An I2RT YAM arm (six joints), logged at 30 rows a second.
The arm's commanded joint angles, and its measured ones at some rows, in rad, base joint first. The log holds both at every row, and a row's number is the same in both.
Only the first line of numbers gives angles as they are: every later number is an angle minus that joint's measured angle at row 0.
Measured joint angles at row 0:
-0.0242 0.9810 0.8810 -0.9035 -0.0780 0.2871
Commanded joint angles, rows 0 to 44:
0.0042 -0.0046 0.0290 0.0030 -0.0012 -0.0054
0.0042 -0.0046 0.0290 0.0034 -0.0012 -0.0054
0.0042 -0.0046 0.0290 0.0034 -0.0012 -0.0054
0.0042 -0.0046 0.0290 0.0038 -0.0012 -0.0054
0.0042 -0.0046 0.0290 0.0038 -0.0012 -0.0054
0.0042 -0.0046 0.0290 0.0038 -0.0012 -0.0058
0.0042 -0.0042 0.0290 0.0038 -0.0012 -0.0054
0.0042 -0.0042 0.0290 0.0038 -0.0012 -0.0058
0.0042 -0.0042 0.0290 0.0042 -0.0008 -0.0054
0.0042 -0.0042 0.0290 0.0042 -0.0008 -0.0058
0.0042 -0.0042 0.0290 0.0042 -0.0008 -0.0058
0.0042 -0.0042 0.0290 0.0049 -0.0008 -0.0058
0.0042 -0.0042 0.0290 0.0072 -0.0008 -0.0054
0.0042 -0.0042 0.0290 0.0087 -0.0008 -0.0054
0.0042 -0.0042 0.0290 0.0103 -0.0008 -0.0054
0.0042 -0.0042 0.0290 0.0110 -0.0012 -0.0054
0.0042 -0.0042 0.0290 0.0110 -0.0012 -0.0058
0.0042 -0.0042 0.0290 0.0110 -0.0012 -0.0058
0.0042 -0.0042 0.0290 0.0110 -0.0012 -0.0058
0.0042 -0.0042 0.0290 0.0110 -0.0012 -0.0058
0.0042 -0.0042 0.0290 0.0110 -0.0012 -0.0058
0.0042 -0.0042 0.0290 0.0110 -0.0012 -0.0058
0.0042 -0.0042 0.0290 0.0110 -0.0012 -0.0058
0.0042 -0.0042 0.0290 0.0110 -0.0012 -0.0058
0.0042 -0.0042 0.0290 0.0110 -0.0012 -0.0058
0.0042 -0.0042 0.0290 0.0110 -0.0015 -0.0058
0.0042 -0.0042 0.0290 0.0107 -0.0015 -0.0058
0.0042 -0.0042 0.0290 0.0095 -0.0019 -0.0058
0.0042 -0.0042 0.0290 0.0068 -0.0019 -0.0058
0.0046 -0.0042 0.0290 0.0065 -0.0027 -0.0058
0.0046 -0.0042 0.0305 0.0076 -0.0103 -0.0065
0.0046 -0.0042 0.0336 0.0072 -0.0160 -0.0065
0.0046 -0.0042 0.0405 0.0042 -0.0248 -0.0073
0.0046 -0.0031 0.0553 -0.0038 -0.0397 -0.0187
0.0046 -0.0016 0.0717 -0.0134 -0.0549 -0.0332
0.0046 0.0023 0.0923 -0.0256 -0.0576 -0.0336
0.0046 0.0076 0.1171 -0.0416 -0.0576 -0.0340
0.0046 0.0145 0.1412 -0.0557 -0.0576 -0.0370
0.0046 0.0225 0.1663 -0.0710 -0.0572 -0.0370
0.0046 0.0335 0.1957 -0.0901 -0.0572 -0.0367
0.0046 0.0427 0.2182 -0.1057 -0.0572 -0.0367
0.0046 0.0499 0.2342 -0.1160 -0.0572 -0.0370
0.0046 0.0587 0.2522 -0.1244 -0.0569 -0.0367
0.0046 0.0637 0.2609 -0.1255 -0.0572 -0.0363
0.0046 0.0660 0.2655 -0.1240 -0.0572 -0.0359
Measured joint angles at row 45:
0.0000 0.0526 0.2232 -0.1202 -0.0488 -0.0264
